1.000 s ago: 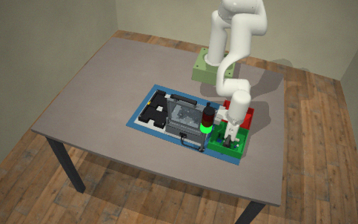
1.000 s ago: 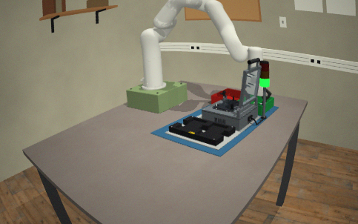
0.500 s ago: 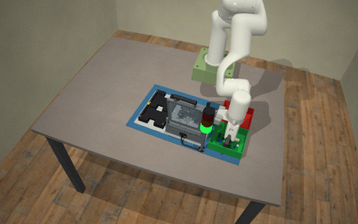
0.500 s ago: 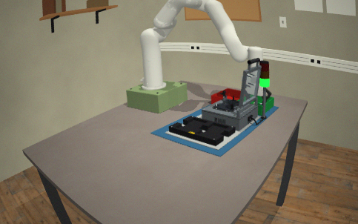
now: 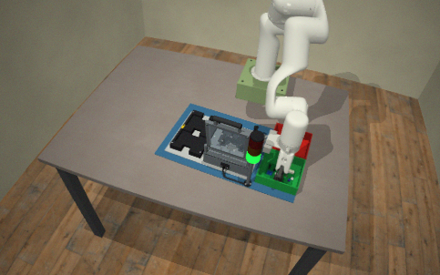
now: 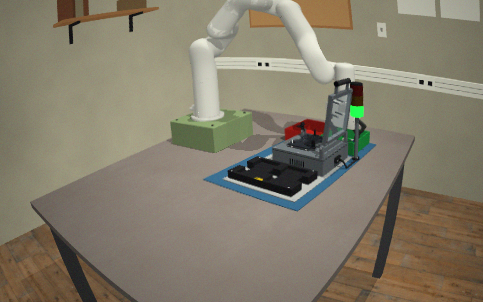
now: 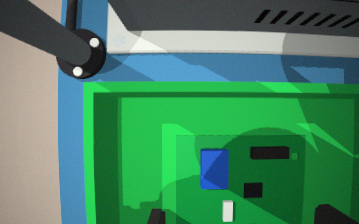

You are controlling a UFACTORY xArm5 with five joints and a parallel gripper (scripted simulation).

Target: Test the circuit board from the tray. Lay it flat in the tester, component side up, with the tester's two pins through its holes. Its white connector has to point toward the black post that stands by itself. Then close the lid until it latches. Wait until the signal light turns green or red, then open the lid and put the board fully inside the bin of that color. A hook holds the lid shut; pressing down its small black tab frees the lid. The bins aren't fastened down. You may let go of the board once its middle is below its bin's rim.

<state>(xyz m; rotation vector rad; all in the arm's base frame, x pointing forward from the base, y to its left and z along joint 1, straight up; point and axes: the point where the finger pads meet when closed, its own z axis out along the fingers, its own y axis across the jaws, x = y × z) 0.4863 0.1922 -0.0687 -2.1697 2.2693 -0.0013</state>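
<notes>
Right now the green bin is right at my hand. The rest, counted from my hand: nest: 5 cm behind, 19 cm to the right, 5 cm above; then green circuit board: 1 cm below; then red bin: 15 cm behind, 1 cm to the left.
</notes>
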